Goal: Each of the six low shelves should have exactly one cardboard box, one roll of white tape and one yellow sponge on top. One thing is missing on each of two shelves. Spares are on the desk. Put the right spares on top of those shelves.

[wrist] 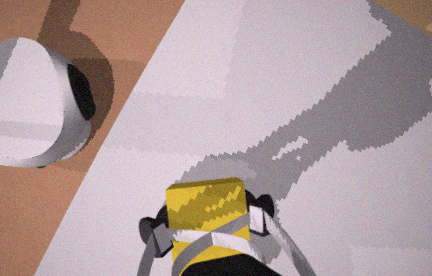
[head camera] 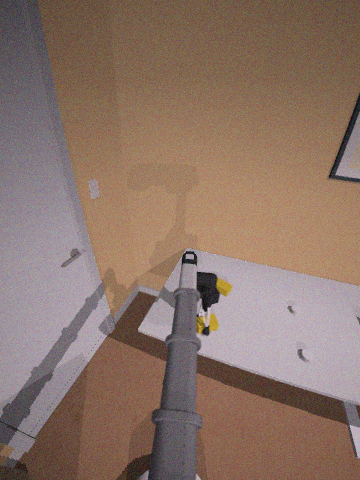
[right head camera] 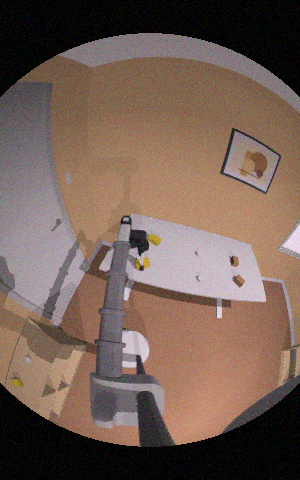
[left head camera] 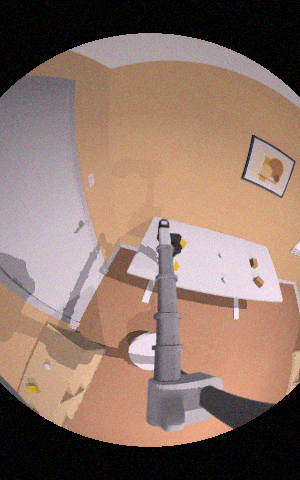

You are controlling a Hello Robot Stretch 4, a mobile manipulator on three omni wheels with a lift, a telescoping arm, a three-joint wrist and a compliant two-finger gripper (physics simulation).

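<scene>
My gripper [wrist: 206, 213] is shut on a yellow sponge [head camera: 214, 322] [left head camera: 176, 265] [right head camera: 145, 262] [wrist: 207, 197], with a fingertip against each side, low over the left part of the white desk [head camera: 260, 345] [left head camera: 200, 267] [right head camera: 175, 272] [wrist: 300, 60]. I cannot tell whether the sponge touches the desk. A second yellow sponge [head camera: 225, 287] [left head camera: 183, 243] [right head camera: 154, 239] lies behind the gripper. Two small white tape rolls, a rear one [left head camera: 219, 255] [right head camera: 196, 253] and a front one [left head camera: 224, 280] [right head camera: 198, 278], stand mid-desk. Two brown boxes [left head camera: 254, 263] [right head camera: 239, 280] are at its right end.
A low wooden shelf [left head camera: 55, 385] at the lower left bears a white roll [left head camera: 48, 366] [right head camera: 28, 359] and a yellow sponge [left head camera: 32, 388] [right head camera: 17, 382]. Part of another wooden shelf shows at the right edge. A white rounded body [left head camera: 142, 351] [wrist: 35, 100] stands before the desk. A door is at left.
</scene>
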